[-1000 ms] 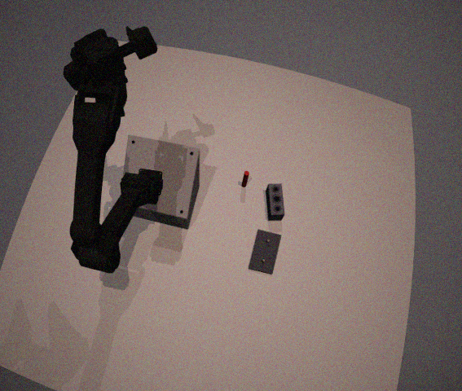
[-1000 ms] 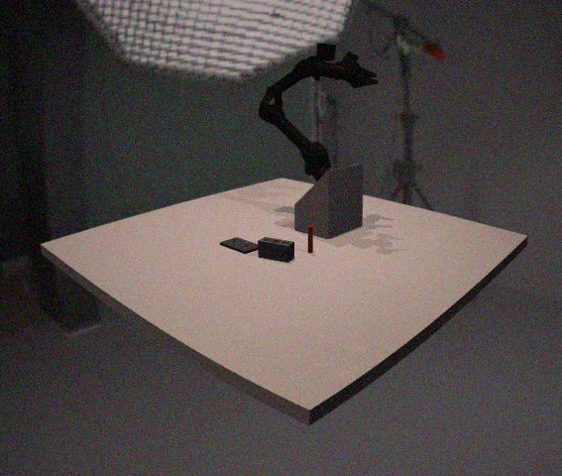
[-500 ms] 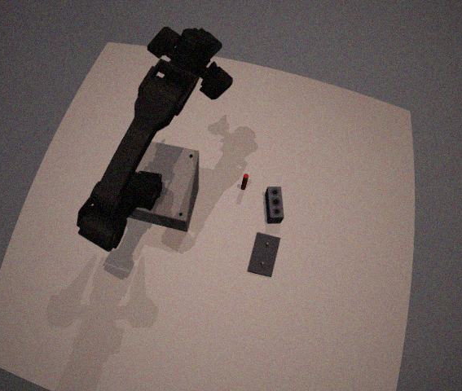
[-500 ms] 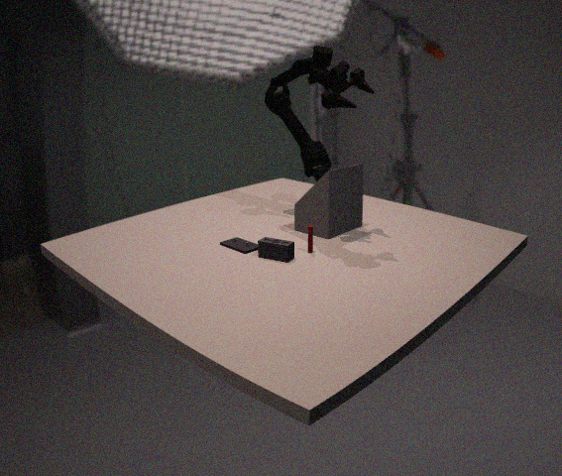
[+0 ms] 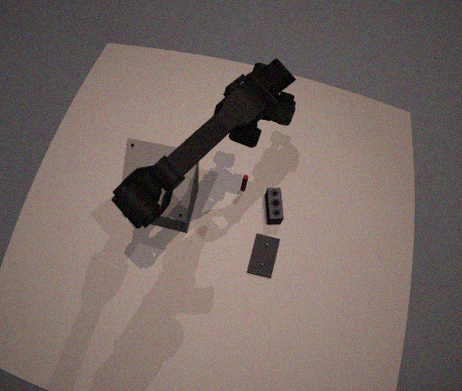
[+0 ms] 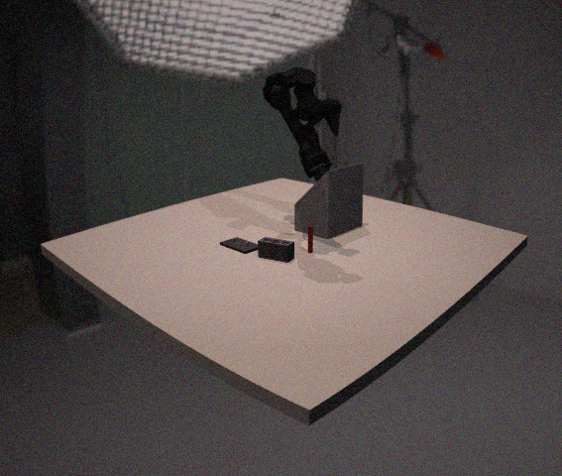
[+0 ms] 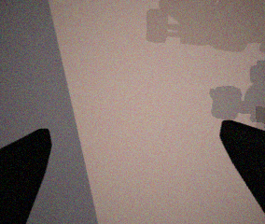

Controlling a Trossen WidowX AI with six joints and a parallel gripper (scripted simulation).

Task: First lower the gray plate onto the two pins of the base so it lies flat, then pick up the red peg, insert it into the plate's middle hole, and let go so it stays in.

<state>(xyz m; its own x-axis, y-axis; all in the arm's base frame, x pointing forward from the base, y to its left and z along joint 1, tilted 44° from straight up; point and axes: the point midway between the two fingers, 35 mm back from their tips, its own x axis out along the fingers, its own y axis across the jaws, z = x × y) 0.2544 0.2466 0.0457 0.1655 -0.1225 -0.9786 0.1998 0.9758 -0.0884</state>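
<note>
Now: the gray plate 29 cm below my gripper tip, 11 cm to the right of it and 9 cm ahead of it. Round my gripper tip: dark pin base (32 cm below, 26 cm to the right, 9 cm ahead); red peg (29 cm below, 6 cm to the right).
</note>
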